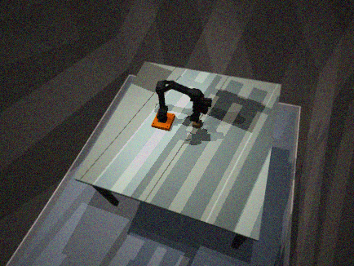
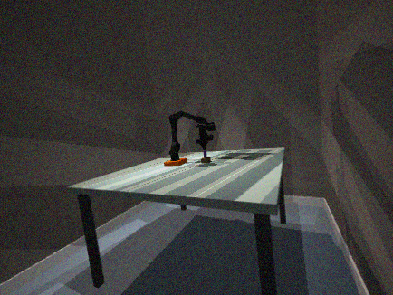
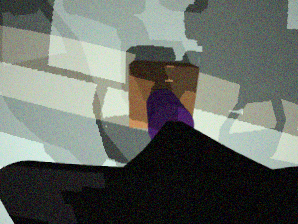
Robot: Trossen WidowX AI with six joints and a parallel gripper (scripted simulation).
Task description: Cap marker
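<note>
My gripper tip is 30 mm above the marker cap. The rest, counted from my gripper tip: holder block: 80 mm below.
</note>
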